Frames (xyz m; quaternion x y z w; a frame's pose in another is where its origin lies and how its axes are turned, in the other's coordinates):
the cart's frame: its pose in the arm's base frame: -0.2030 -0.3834 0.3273 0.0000 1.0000 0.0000 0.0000
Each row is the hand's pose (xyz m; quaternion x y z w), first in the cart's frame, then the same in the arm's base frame.
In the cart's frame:
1: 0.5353 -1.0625 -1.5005 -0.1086 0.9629 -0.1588 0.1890
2: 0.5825 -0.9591 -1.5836 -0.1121 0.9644 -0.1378 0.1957
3: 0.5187 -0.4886 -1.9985 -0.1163 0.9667 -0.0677 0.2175
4: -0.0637 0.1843 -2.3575 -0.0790 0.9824 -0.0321 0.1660
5: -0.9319 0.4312 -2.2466 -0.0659 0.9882 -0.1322 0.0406
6: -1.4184 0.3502 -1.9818 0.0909 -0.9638 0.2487 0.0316
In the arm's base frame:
1: -0.7383 -1.4459 1.8278 0.1588 -0.1890 -0.1086 0.9629
2: -0.7855 -1.3425 1.9109 0.1378 -0.1957 -0.1121 0.9644
3: -0.7217 -0.8720 2.3258 0.0677 -0.2175 -0.1163 0.9667
4: -0.1393 -0.1991 2.6848 0.0321 -0.1660 -0.0790 0.9824
5: 0.7289 0.0478 2.5739 0.1322 -0.0406 -0.0659 0.9882
6: 1.2154 -0.0332 2.3091 0.2487 0.0316 -0.0909 0.9638

